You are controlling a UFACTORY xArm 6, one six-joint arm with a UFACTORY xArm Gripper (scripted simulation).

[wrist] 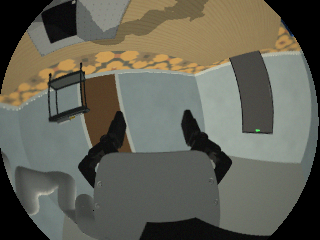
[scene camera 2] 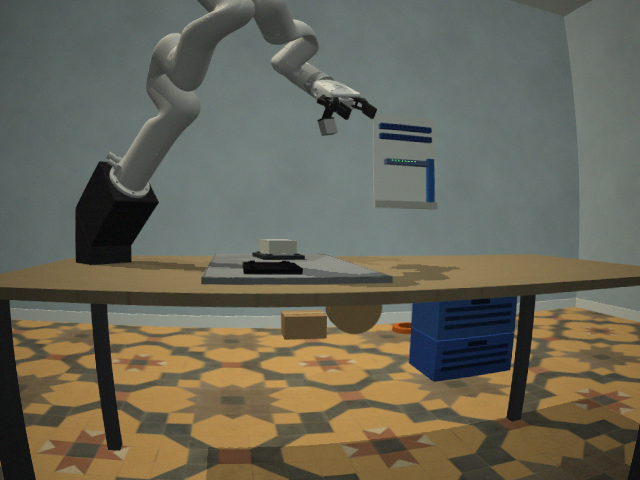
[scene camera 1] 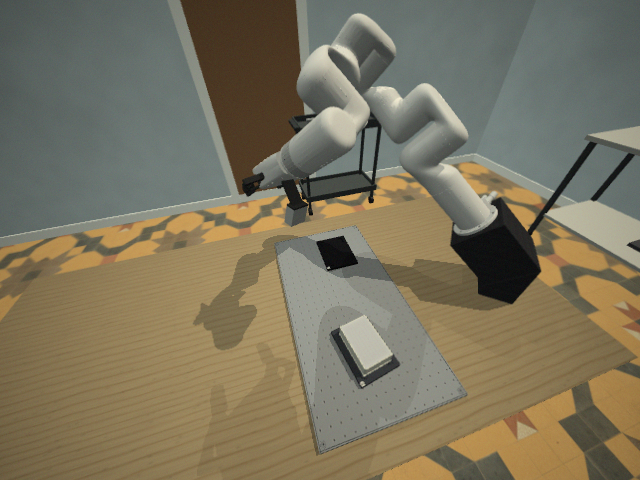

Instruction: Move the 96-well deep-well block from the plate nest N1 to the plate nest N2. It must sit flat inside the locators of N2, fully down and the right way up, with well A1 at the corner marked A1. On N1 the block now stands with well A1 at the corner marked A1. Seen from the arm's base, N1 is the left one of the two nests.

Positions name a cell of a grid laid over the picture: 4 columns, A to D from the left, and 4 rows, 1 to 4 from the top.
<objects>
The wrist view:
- my gripper: B2
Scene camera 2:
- my gripper: C1
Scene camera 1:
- my gripper: B2
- white deep-well block: C3
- black plate nest N2: C3
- black plate nest N1: C4
</objects>
